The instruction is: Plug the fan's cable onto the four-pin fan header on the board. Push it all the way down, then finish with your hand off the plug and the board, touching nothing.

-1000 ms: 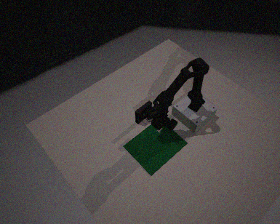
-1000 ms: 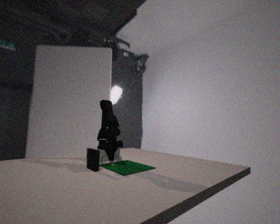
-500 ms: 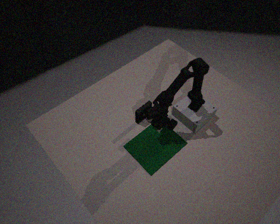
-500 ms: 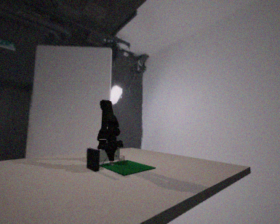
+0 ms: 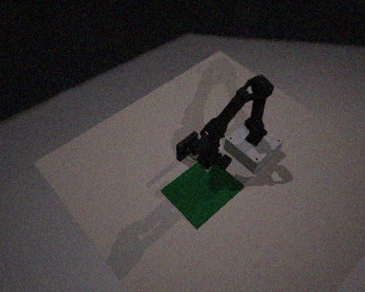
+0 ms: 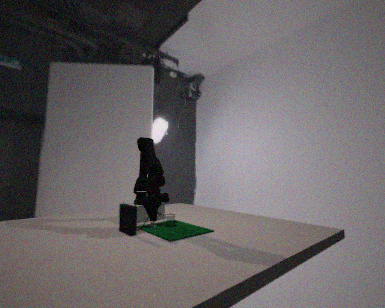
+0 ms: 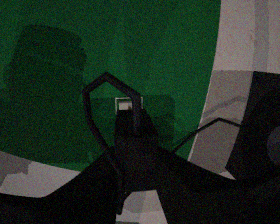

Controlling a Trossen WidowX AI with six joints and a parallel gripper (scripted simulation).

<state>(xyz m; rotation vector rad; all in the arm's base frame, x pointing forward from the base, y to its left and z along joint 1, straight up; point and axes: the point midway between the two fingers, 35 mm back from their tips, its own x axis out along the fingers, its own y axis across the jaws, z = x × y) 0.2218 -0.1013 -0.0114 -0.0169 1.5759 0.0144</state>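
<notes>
The fan plug is 10 mm ahead of my gripper tip and 10 mm above it. The rest, counted from my gripper tip: green board: 110 mm ahead, 40 mm to the left, 60 mm below; then black fan: 130 mm to the right, 20 mm above; then four-pin fan header: 10 mm ahead, 40 mm below.
</notes>
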